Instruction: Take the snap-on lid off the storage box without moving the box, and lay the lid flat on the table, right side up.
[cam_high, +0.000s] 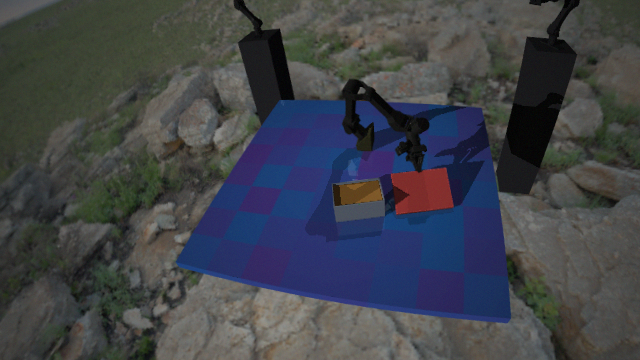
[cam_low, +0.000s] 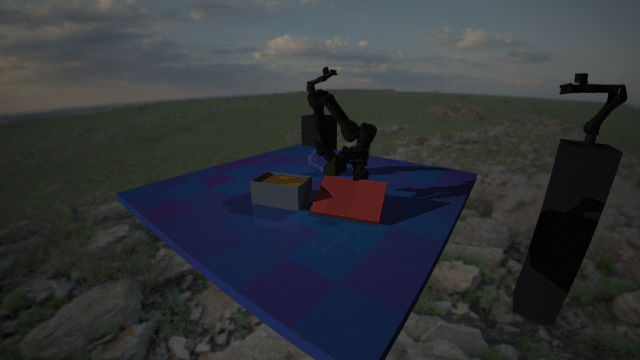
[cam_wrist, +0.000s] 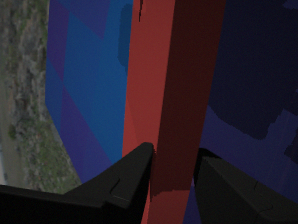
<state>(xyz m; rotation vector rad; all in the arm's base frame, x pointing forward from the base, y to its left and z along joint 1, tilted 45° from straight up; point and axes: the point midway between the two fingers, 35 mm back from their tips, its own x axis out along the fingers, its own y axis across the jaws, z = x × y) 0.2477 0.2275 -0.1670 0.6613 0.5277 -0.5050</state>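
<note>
My gripper tip is now 70 mm short of the red lid, 20 mm to the right of it and 30 mm above it. From my gripper tip the other things lie so: storage box: 150 mm ahead, 240 mm to the right, 40 mm below.
</note>
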